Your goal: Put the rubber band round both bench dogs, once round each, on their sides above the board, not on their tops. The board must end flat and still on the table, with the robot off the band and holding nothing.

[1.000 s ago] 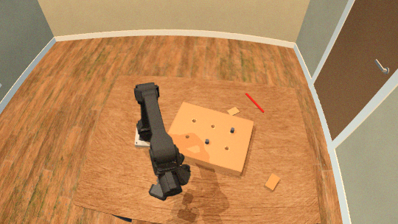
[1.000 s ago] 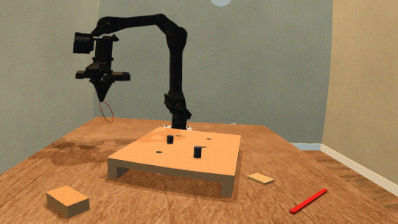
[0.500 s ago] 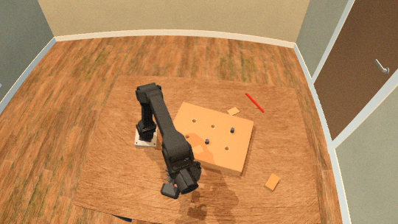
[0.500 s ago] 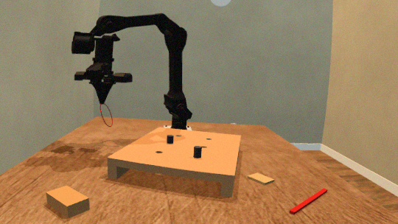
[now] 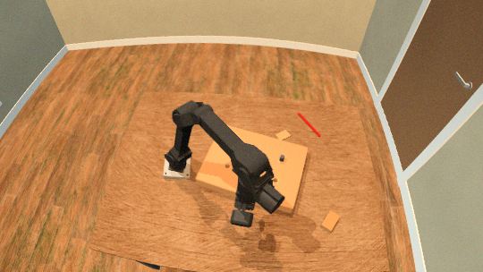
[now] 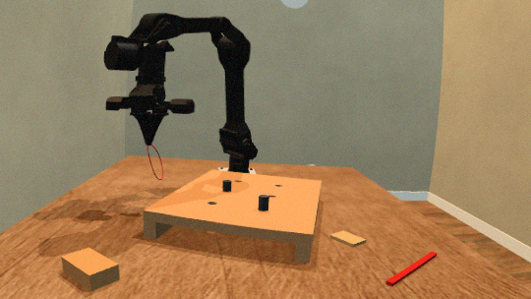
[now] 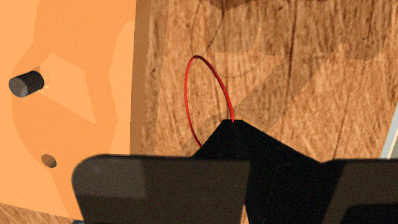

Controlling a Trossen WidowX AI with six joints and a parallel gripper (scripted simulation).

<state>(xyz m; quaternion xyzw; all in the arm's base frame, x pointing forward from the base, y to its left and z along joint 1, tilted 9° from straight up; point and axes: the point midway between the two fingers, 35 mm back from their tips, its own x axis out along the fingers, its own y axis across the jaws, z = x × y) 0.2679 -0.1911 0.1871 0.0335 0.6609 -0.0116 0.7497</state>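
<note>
My gripper is now 20 mm short of the light wooden board, 220 mm to the right of it and 140 mm above it. Round my hand: thin tan tile: 130 mm ahead, 410 mm to the left, 170 mm below; red stick: 260 mm ahead, 490 mm to the left, 170 mm below; tan block: 330 mm ahead, 10 mm to the left, 160 mm below.
</note>
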